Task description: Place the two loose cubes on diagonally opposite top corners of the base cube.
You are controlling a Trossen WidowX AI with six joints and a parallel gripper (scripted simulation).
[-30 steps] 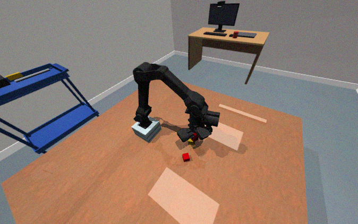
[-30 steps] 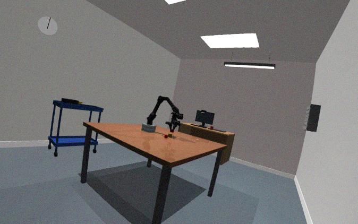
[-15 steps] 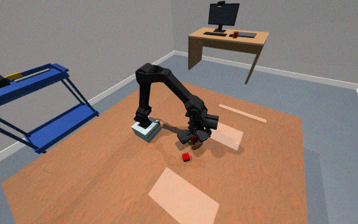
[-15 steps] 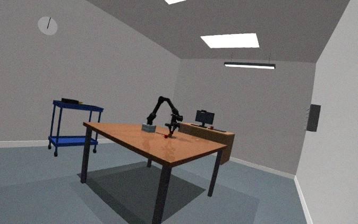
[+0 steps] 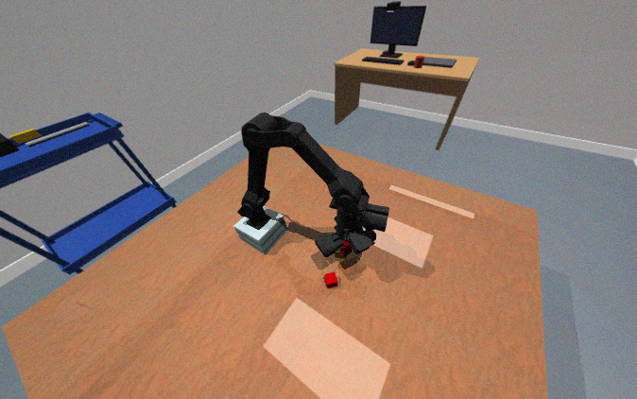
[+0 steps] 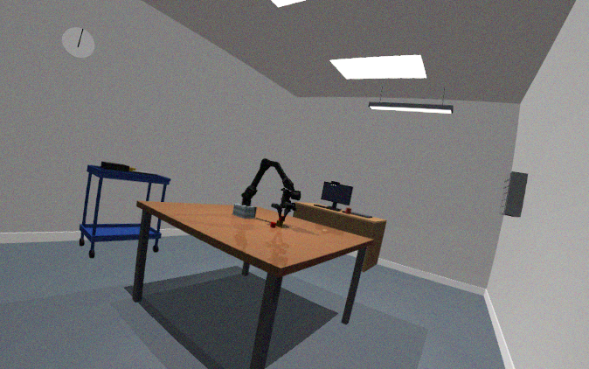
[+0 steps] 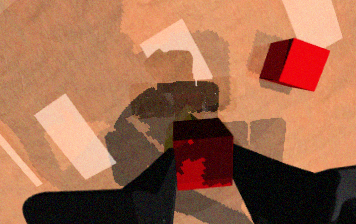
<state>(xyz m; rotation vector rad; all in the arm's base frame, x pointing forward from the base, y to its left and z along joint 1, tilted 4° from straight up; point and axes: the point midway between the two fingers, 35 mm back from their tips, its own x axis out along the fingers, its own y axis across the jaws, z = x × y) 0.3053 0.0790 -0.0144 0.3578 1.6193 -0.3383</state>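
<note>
Now: gripper tip 2 cm past the yellow cube, 1 cm to the right of it and 4 cm above it.
</note>
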